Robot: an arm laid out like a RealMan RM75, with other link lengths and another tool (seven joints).
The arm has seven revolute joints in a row. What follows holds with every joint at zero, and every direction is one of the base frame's. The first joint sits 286.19 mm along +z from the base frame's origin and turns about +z. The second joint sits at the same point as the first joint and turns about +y. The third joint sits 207.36 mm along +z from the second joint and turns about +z. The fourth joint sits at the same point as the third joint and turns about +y. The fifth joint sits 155.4 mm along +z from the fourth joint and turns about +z. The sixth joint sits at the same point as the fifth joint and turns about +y. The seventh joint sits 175.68 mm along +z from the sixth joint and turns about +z. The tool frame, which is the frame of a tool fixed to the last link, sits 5 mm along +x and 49 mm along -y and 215 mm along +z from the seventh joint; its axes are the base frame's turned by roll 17, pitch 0 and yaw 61.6 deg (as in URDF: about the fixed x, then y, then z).
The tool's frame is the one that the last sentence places.
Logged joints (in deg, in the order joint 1, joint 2, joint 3, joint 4, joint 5, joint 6, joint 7), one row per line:
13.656, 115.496, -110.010, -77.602, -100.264, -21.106, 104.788
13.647, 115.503, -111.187, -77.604, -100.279, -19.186, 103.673
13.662, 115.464, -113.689, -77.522, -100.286, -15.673, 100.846
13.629, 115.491, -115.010, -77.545, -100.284, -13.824, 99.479
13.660, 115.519, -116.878, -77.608, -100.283, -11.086, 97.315
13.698, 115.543, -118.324, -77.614, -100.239, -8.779, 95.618
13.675, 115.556, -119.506, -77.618, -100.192, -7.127, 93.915
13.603, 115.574, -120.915, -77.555, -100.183, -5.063, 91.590
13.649, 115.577, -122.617, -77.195, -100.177, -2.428, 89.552
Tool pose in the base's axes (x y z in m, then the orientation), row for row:
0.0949, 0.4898, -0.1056, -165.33, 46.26, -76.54
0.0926, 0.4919, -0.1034, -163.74, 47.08, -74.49
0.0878, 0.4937, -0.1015, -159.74, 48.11, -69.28
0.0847, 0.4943, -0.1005, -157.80, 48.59, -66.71
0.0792, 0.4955, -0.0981, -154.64, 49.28, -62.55
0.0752, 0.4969, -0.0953, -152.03, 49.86, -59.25
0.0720, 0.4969, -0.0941, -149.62, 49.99, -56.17
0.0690, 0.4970, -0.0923, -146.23, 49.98, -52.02
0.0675, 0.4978, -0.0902, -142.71, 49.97, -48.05
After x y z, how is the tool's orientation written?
As angles about the fixed x, y, z axes (roll, pitch, yaw), in degrees.
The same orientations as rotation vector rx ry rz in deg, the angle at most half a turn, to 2 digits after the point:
-102.48, 90.40, 34.88
-102.52, 88.51, 35.19
-103.21, 84.17, 35.27
-103.49, 82.07, 35.42
-103.86, 78.74, 35.68
-103.93, 76.14, 35.96
-104.22, 73.79, 35.92
-104.51, 70.66, 35.70
-104.39, 67.69, 35.43

